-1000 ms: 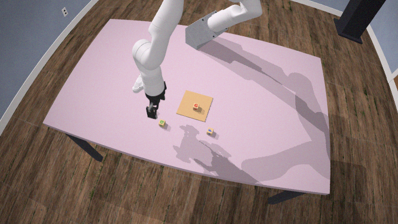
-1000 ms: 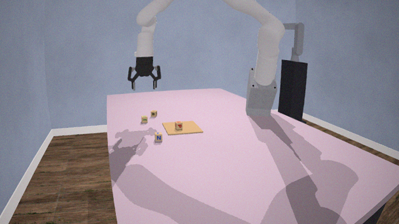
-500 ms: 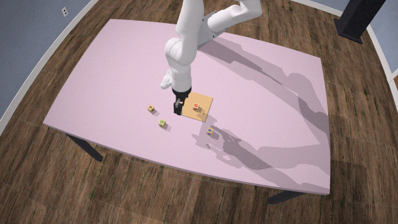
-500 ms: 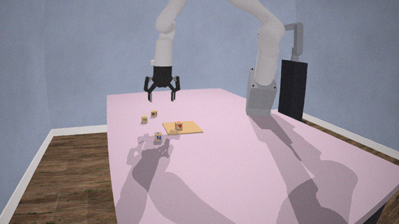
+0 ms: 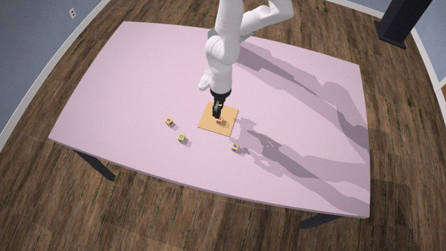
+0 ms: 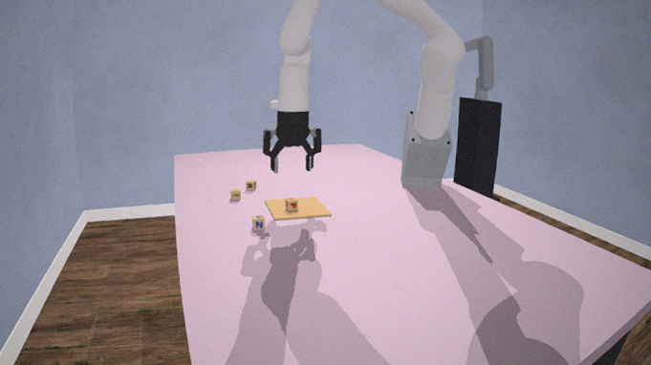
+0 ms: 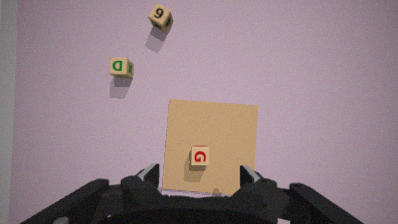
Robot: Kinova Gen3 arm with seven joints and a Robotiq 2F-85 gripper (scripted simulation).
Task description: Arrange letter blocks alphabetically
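Right now the tan mat is 1 cm behind my hand, 1 cm to the right of it and 11 cm below it. Round my hand: blue N block: 10 cm ahead, 9 cm to the left, 9 cm below; then green D block: 13 cm ahead, 13 cm to the right, 9 cm below.
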